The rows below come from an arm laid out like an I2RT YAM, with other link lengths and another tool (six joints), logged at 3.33 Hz.
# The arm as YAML. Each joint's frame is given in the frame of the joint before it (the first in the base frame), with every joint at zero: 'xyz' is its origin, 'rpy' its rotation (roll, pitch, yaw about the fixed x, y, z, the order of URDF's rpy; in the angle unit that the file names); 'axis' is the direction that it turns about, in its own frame. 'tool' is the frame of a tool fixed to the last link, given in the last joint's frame.
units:
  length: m
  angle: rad
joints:
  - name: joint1
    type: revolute
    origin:
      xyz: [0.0, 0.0, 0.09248]
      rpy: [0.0, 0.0, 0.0]
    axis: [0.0, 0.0, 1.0]
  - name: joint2
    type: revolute
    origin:
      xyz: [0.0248, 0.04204, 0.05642]
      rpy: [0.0, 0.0, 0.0]
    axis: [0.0, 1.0, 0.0]
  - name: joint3
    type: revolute
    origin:
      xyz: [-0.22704, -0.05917, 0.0]
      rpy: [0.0, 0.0, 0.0]
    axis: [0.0, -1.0, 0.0]
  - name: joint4
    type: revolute
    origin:
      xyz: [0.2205, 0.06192, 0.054]
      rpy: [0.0, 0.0, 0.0]
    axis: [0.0, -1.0, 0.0]
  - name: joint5
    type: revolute
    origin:
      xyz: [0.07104, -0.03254, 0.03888]
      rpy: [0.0, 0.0, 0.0]
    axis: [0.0, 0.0, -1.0]
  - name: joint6
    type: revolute
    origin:
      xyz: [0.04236, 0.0, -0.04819]
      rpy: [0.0, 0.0, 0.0]
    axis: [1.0, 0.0, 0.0]
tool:
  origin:
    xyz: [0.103, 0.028, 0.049]
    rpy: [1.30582, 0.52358, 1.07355]
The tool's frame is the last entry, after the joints.
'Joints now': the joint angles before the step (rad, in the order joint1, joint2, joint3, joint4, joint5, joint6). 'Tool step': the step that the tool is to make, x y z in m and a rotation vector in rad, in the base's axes. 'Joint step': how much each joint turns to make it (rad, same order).
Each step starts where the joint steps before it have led.
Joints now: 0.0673 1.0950 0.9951 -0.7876 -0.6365 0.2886
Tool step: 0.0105 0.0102 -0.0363 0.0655 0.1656 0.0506
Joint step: -0.0001 0.1582 -0.0003 -0.0011 -0.0916 0.0021
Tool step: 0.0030 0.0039 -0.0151 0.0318 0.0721 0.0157
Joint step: 0.0000 0.0662 0.0001 -0.0006 -0.0397 0.0046
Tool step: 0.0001 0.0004 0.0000 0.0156 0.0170 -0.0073
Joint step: 0.0001 0.0022 0.0002 -0.0002 -0.0117 0.0196
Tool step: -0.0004 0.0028 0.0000 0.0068 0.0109 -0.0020
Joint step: 0.0117 0.0001 0.0001 0.0051 -0.0008 0.0219
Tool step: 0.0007 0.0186 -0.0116 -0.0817 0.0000 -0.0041
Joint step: 0.1093 0.0101 -0.0074 0.0616 0.1244 0.0835
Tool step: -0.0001 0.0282 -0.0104 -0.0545 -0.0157 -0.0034
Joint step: 0.1401 0.0239 -0.0155 0.1046 0.1223 0.1138
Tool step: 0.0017 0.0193 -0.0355 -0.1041 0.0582 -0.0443
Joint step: 0.1196 0.1015 0.0001 0.0579 0.1489 0.1126
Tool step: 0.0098 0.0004 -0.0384 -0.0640 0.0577 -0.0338
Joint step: 0.0119 0.1271 0.0000 0.0567 0.0499 0.0269
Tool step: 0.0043 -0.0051 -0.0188 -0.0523 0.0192 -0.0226
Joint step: 0.0000 0.0553 -0.0002 0.0165 0.0443 0.0045
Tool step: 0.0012 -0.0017 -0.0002 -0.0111 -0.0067 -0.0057
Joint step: -0.0002 -0.0004 0.0000 0.0007 0.0140 -0.0002
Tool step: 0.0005 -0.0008 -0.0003 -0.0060 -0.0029 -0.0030
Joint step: 0.0004 0.0002 -0.0002 0.0005 0.0075 0.0004
